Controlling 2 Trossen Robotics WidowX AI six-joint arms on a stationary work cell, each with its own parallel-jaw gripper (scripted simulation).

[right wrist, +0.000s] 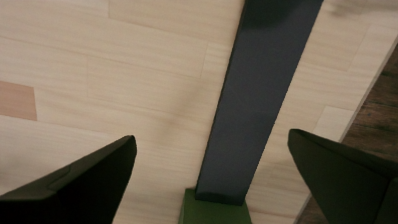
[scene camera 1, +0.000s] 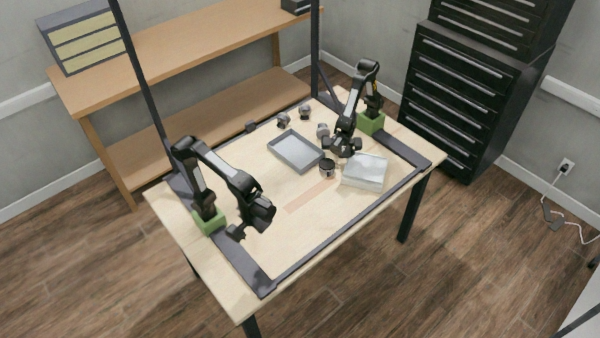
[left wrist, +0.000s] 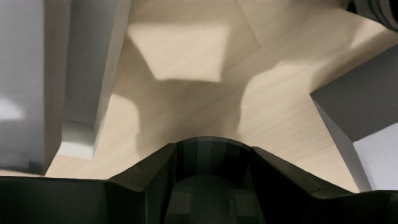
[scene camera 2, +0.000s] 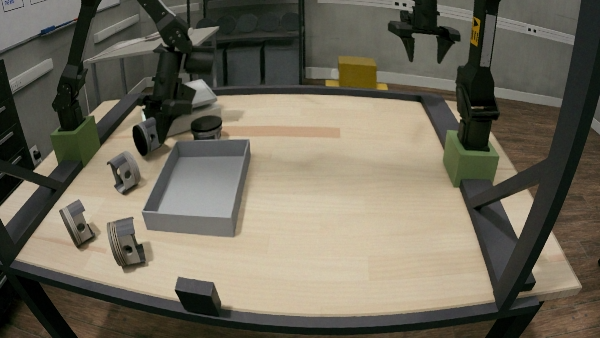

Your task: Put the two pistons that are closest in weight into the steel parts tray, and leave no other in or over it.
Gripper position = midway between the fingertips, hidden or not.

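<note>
I can see my left gripper (scene camera 2: pixel 157 142) (left wrist: pixel 213 152), and my right gripper (scene camera 2: pixel 425 62) is visible to me as well. There is also a steel parts tray (scene camera 2: pixel 199 178) (scene camera 1: pixel 300 154), though in the right wrist view the tray is out of frame. A white scale (scene camera 1: pixel 345 180) (left wrist: pixel 95 44) (scene camera 2: pixel 182 123) is here too; the scale is out of frame in the right wrist view.
</note>
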